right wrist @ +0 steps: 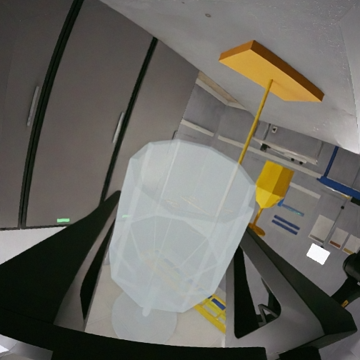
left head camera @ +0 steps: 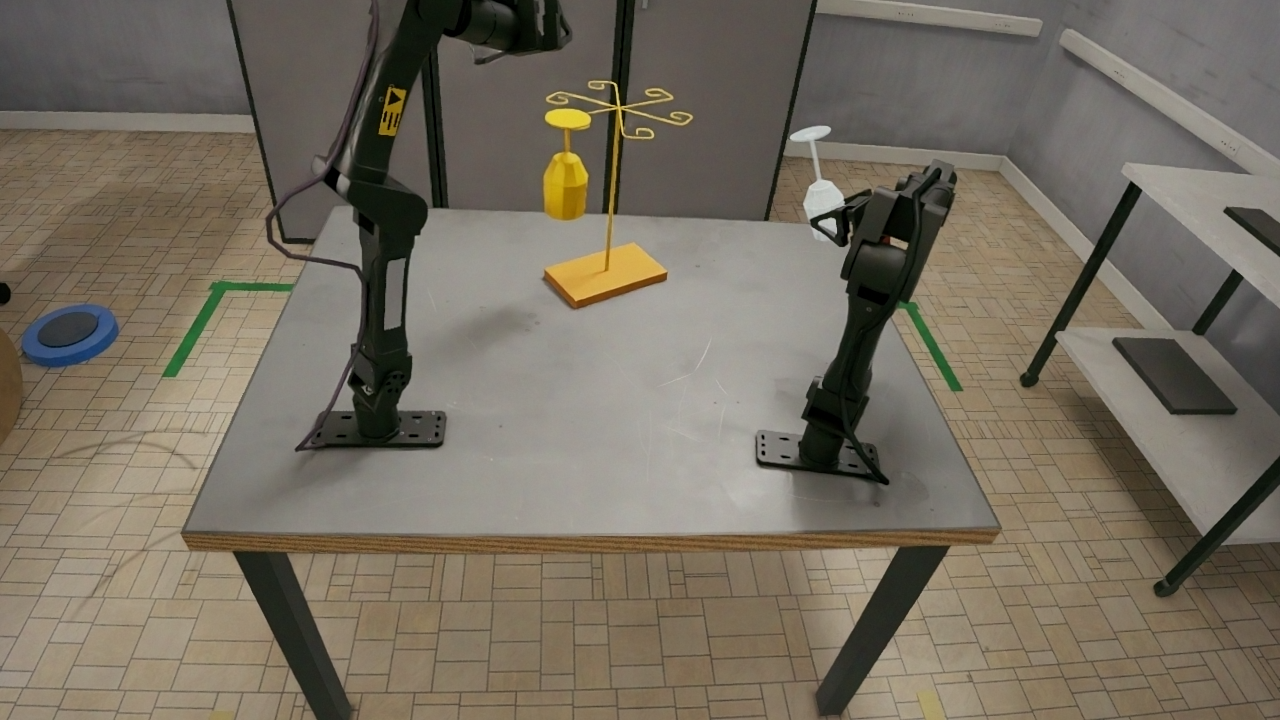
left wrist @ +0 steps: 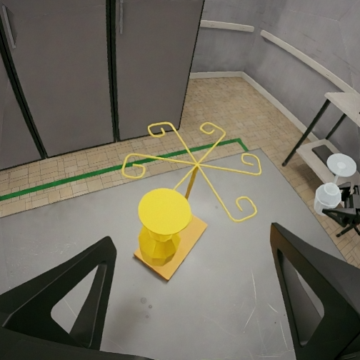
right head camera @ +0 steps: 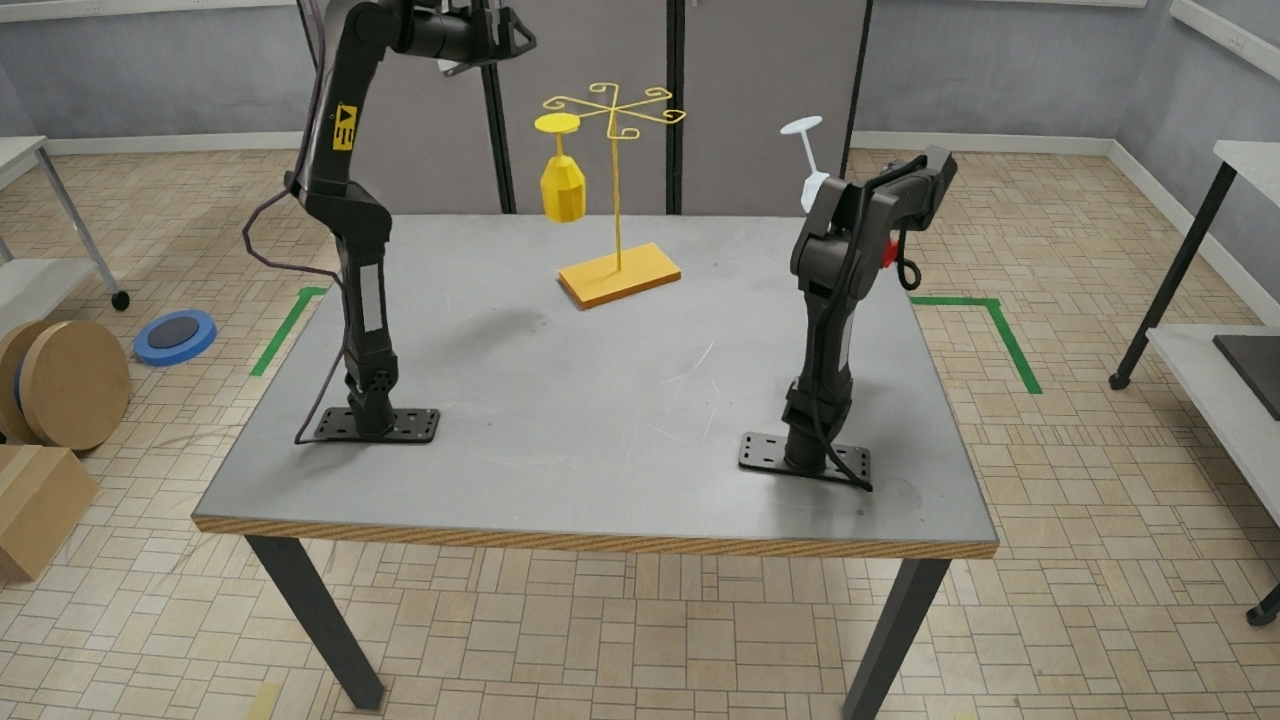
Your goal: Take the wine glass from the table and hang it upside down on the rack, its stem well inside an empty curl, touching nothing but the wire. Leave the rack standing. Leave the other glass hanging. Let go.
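Places are measured from the left arm's base along level axes (x ahead, y left, z up), in millimetres.
Where they show: left gripper, between the fingertips: [left head camera: 542, 41] [right head camera: 511, 49]; right gripper, between the fingertips: [left head camera: 821, 215]; left arm's base, origin of its link: [left head camera: 380, 430] [right head camera: 378, 426]; right arm's base, origin of its link: [left head camera: 816, 456] [right head camera: 804, 460].
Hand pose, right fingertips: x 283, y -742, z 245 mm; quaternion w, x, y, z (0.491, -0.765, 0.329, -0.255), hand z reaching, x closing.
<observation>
Things, the pixels of their top centre, and the offset from my right fingertips. "pt": a spot on its surface instead. Level surfaces: height alone.
- pale clear wine glass, centre of its top: [right head camera: 824, 121] [left head camera: 834, 131] 155 mm up, 6 mm ahead, 14 mm left
- yellow wire rack, a spot on its surface: [left head camera: 613, 188] [right head camera: 616, 189] pt 38 mm down, 143 mm ahead, 357 mm left
- yellow glass, centre of its top: [left head camera: 567, 117] [right head camera: 557, 122] 122 mm up, 82 mm ahead, 449 mm left
- rack's orange base, a spot on its surface: [left head camera: 590, 279] [right head camera: 601, 280] pt 225 mm down, 111 mm ahead, 393 mm left
- grey table, height of its surface: 245 mm down
The pale clear wine glass [left head camera: 823, 200] [right head camera: 813, 189] [left wrist: 328, 198] [right wrist: 182, 235] is upside down, foot up and leaning a little left in the head views. My right gripper [left head camera: 826, 220] [left wrist: 322, 200] [right wrist: 178, 212] is shut on its bowl, above the table's far right; in the right head view the arm hides the fingers. The yellow wire rack [left head camera: 613, 188] [right head camera: 616, 192] [left wrist: 197, 164] [right wrist: 256, 120] stands upright, several curls empty. The yellow glass [left head camera: 565, 186] [right head camera: 563, 189] [left wrist: 164, 211] [right wrist: 274, 183] hangs foot up from its left curl. My left gripper [left head camera: 556, 31] [right head camera: 520, 35] [left wrist: 187, 238] is open and empty, high above and left of the rack.
The rack's orange base [left head camera: 590, 279] [right head camera: 608, 279] [left wrist: 192, 240] [right wrist: 272, 70] rests on the grey table [left head camera: 572, 385] [right head camera: 572, 385] towards its far edge. Grey cabinets [left head camera: 528, 143] [right head camera: 590, 53] [left wrist: 60, 75] [right wrist: 85, 110] stand behind. A shelf unit [left head camera: 1105, 259] stands at the right.
</observation>
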